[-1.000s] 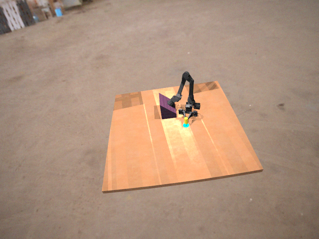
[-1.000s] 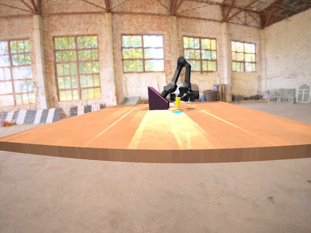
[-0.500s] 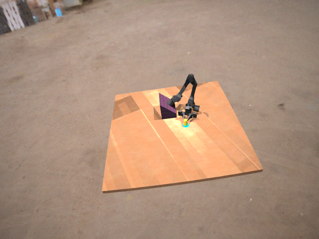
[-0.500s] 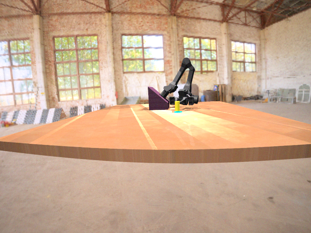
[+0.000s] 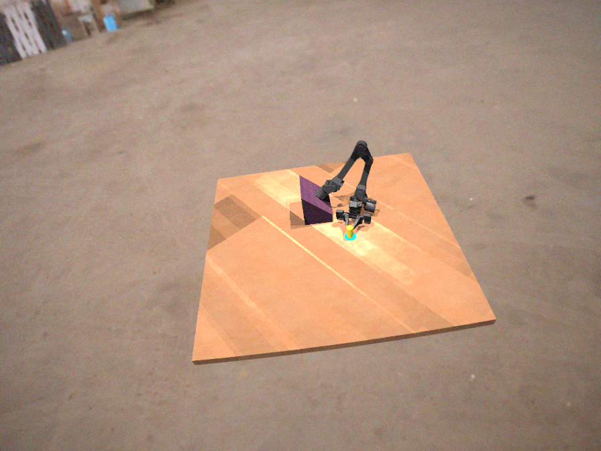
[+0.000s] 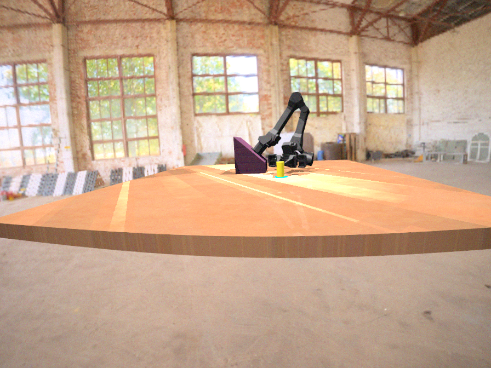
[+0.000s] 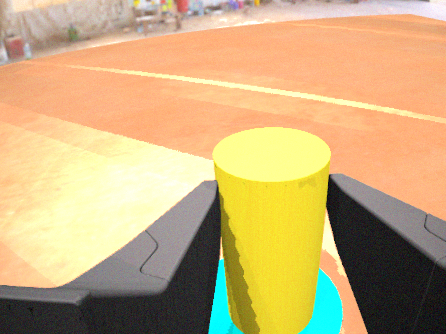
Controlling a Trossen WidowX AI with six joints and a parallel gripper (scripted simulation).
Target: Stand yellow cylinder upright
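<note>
Now: the yellow cylinder 2 cm below my gripper tip. Round my gripper tip: cyan circle (6 cm below).
</note>
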